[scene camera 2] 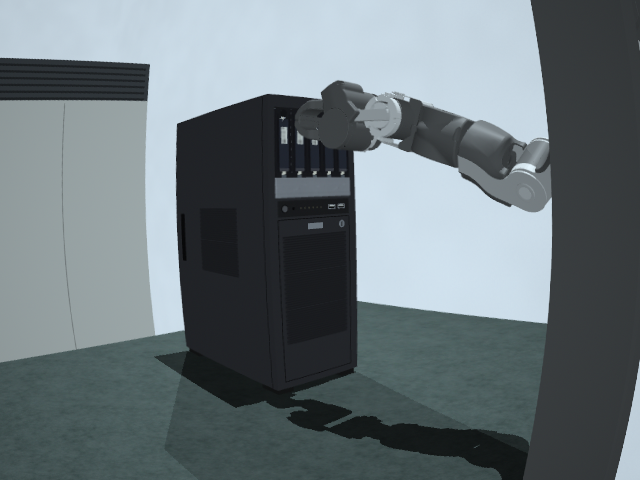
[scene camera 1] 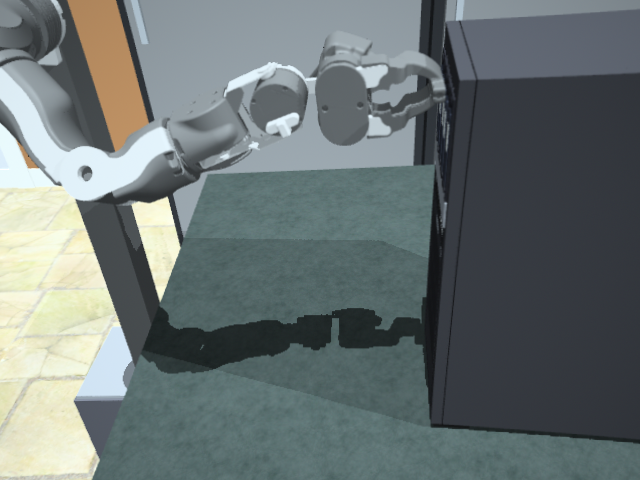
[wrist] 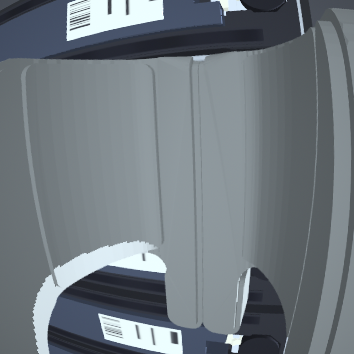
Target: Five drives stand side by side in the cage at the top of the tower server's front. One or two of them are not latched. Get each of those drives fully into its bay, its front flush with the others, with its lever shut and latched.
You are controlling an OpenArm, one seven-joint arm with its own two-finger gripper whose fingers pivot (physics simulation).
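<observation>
The dark tower server (scene camera 1: 542, 248) (scene camera 2: 222, 180) stands upright. In scene camera 2, the leftmost drive (scene camera 2: 283, 152) and the second drive (scene camera 2: 299, 157) stand upright side by side. The third drive (scene camera 2: 314, 157), fourth drive (scene camera 2: 329, 161) and fifth drive (scene camera 2: 343, 162) are partly covered by the arm. My gripper (scene camera 1: 438, 94) (scene camera 2: 300, 122) (wrist: 216, 198) is shut and empty, its tips at the upper part of the second drive's front. In the wrist view the leftmost drive (wrist: 40, 32) shows above the fingers. The second drive's lever top is hidden; its latching and exact flushness cannot be told.
A light grey bar (scene camera 2: 312, 188) crosses the server's front below the cage, above the button and port panel (scene camera 2: 305, 207). The server stands on the green table (scene camera 1: 310, 206) (scene camera 2: 103, 408). A dark post (scene camera 1: 116, 268) (scene camera 2: 584, 248) stands by the arm. A pale cabinet (scene camera 2: 108, 206) stands behind.
</observation>
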